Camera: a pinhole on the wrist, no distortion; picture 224 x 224 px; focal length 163.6 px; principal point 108.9 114.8 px. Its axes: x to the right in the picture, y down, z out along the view. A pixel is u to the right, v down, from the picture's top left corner.
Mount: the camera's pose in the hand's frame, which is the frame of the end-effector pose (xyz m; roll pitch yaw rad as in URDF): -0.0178 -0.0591 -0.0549 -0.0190 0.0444 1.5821
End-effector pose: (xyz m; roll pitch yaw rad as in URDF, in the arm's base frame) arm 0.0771 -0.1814 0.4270 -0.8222 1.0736 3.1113
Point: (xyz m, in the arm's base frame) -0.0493 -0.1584 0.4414
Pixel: 44 21
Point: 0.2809 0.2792 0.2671
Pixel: behind the camera
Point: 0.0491 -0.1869 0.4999
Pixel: 135 165
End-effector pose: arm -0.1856 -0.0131 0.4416 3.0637 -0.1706 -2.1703
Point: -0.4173 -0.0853 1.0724
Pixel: behind the camera
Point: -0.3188 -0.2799 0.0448
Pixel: 95 30
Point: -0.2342 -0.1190 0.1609
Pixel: 109 72
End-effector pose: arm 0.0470 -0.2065 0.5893 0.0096 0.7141 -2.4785
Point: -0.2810 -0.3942 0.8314
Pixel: 104 63
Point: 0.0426 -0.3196 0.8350
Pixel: 184 159
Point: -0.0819 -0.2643 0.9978
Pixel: 113 164
